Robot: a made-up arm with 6 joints.
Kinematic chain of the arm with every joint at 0, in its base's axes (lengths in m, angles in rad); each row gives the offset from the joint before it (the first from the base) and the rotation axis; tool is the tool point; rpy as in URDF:
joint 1: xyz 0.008 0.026 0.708 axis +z
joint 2: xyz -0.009 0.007 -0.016 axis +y
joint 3: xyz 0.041 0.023 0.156 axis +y
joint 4: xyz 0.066 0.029 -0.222 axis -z
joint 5: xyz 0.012 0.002 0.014 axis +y
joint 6: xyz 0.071 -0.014 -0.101 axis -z
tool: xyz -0.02 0.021 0.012 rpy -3.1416 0 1.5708
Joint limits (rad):
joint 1: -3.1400..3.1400
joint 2: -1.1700..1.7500
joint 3: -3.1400..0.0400
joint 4: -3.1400..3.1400
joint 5: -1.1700..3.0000
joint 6: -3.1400..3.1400
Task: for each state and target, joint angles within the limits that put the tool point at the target. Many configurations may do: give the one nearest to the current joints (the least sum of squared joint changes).
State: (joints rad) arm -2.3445 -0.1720 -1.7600 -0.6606 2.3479 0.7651
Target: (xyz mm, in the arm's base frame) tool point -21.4 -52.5 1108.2
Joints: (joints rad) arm -2.2553 -0.4269 -2.3205 -0.6157 1.5973 0.9452
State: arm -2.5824 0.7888 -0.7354 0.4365 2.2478 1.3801
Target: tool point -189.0 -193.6 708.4
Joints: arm -2.7726 0.2501 -1.3192 0.6270 2.1680 1.3346
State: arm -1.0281 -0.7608 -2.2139 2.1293 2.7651 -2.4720
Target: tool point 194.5 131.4 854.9
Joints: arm -0.2401 -0.1612 -1.2377 1.6023 2.8196 -2.4889
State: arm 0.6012 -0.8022 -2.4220 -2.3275 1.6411 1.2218
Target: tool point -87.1 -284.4 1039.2
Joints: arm 1.2399 -0.9803 -2.5339 -2.3133 1.6394 1.2662
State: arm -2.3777 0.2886 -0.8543 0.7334 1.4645 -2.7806
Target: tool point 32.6 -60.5 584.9
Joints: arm -2.3146 0.2434 -0.3219 0.5413 1.9696 -2.6573
